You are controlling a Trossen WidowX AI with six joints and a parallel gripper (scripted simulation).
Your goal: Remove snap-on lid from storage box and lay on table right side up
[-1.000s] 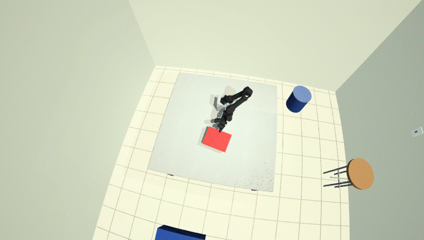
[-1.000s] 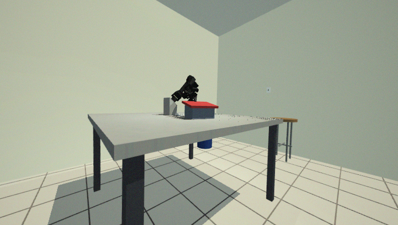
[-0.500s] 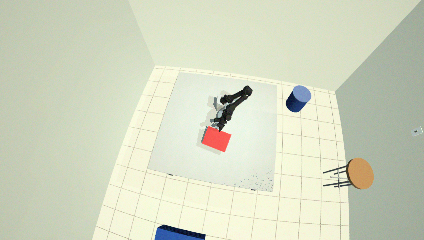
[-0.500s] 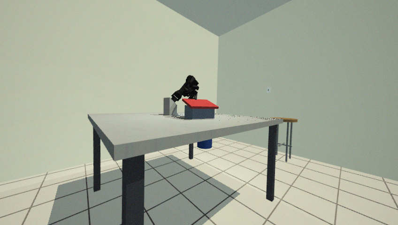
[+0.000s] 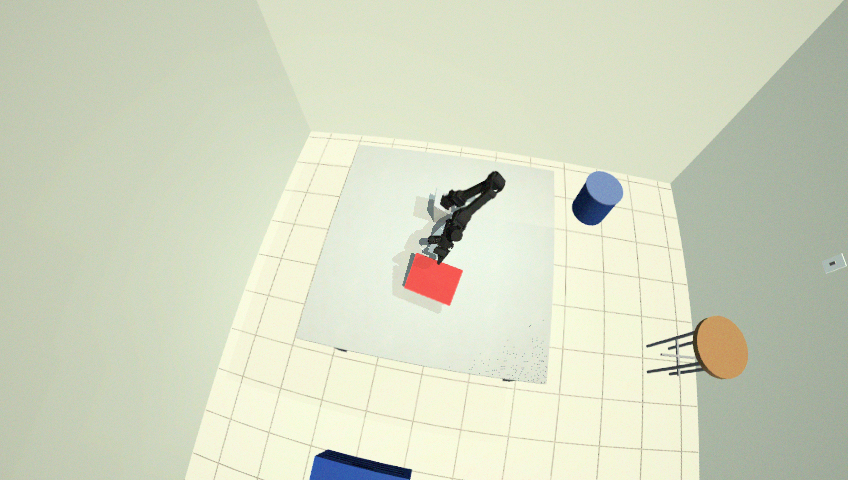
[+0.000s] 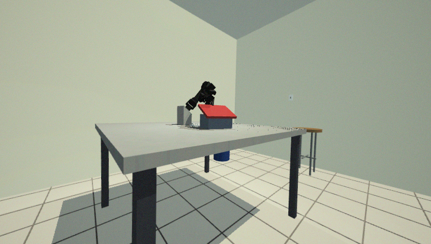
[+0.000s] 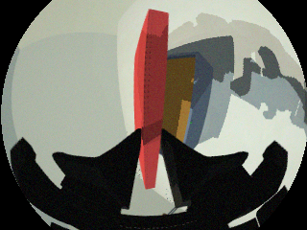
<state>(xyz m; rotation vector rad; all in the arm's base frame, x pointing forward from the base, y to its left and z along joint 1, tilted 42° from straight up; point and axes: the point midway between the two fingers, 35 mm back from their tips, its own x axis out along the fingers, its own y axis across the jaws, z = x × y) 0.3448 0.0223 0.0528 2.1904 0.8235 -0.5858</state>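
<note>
Right now my gripper tip is 70 mm short of the red lid, 30 mm above it and 10 mm to the left of it. From my gripper tip the other things lie so: grey-blue storage box: 110 mm below, 50 mm ahead, 10 mm to the right.
</note>
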